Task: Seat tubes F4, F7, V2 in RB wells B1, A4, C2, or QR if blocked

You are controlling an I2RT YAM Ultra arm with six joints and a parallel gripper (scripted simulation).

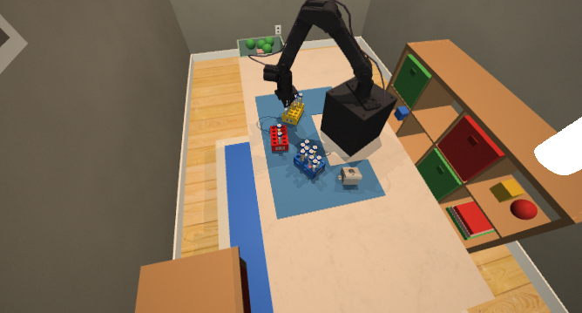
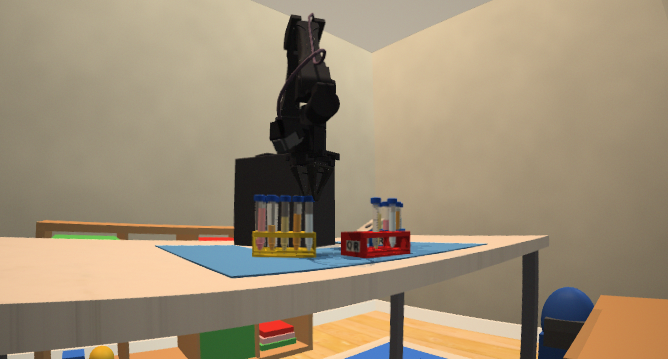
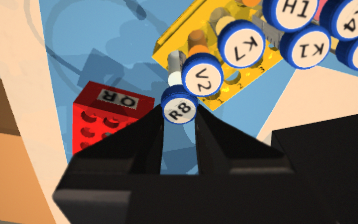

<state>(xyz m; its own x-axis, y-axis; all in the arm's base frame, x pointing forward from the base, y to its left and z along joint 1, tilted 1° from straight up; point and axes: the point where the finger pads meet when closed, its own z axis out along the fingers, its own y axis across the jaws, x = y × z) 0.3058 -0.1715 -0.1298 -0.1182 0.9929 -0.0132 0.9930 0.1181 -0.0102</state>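
My hand is 10 mm to the left of the tube R8 and 60 mm above it. The rest, counted from my hand: red rack 80 mm ahead, 120 mm to the left, 100 mm below; then rack RB 50 mm behind, 30 mm to the right, 100 mm below; then tube 80 mm ahead, 120 mm to the left, 60 mm below.
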